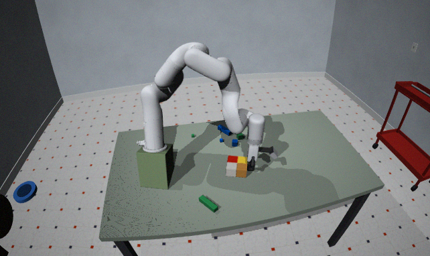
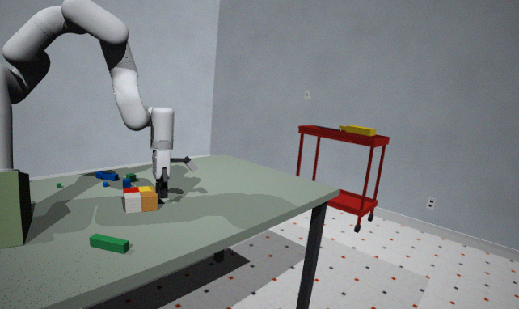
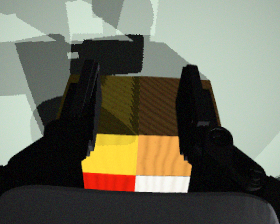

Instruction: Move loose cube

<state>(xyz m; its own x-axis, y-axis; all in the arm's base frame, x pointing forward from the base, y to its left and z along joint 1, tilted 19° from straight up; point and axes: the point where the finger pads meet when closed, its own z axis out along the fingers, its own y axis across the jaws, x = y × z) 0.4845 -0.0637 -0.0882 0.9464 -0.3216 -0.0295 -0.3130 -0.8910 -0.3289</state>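
Right now my hand is 50 mm past the orange cube, 30 mm above it and 10 mm to the left of it. From my hand the other things lie so: long green block (250 mm behind, 180 mm to the right, 40 mm below).
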